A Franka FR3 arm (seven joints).
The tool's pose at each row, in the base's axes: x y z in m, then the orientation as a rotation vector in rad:
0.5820 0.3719 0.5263 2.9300 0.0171 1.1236
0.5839 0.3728 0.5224 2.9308 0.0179 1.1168
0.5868 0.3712 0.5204 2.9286 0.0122 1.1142
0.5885 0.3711 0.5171 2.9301 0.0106 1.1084
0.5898 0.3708 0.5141 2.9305 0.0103 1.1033
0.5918 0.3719 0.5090 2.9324 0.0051 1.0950
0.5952 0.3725 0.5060 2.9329 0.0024 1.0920
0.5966 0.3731 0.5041 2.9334 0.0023 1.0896
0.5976 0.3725 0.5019 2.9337 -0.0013 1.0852
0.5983 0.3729 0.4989 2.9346 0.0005 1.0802
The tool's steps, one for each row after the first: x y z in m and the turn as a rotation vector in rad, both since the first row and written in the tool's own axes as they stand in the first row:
-0.0012 -0.0009 0.0042 -0.0014 -0.0042 -0.0011
-0.0004 0.0007 0.0076 -0.0055 -0.0053 0.0012
-0.0013 0.0008 0.0112 -0.0064 -0.0091 0.0019
-0.0024 0.0011 0.0143 -0.0078 -0.0123 0.0016
-0.0043 0.0000 0.0194 -0.0100 -0.0177 0.0043
-0.0038 -0.0006 0.0239 -0.0112 -0.0196 0.0057
-0.0040 -0.0012 0.0263 -0.0115 -0.0211 0.0056
-0.0047 -0.0006 0.0286 -0.0135 -0.0238 0.0073
-0.0062 -0.0011 0.0313 -0.0139 -0.0270 0.0059

